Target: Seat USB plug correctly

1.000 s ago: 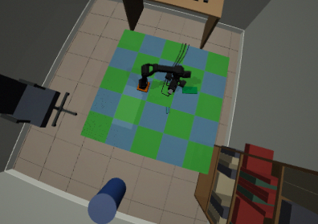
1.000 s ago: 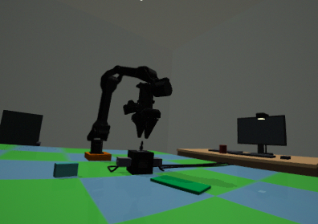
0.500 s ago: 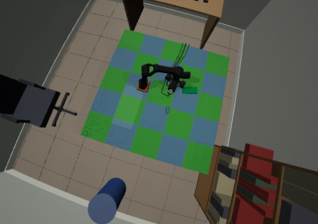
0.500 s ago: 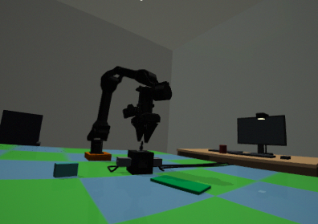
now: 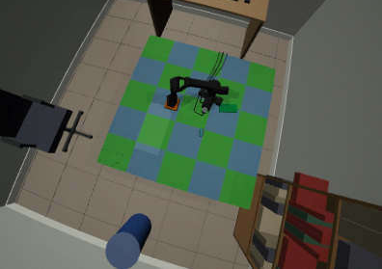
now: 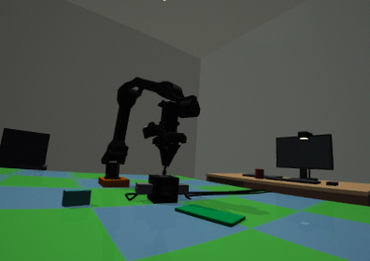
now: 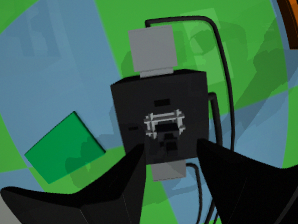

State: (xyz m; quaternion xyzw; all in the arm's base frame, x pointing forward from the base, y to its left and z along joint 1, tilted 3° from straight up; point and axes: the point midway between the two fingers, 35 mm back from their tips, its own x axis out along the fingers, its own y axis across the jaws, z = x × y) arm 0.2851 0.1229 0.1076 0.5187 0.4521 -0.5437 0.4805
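Now: gripper tip 2 cm above the usb plug. From my gripper tip the other things lie so: flat green block (18 cm ahead, 5 cm to the left, 10 cm below); then teal block (4 cm ahead, 25 cm to the right, 9 cm below).
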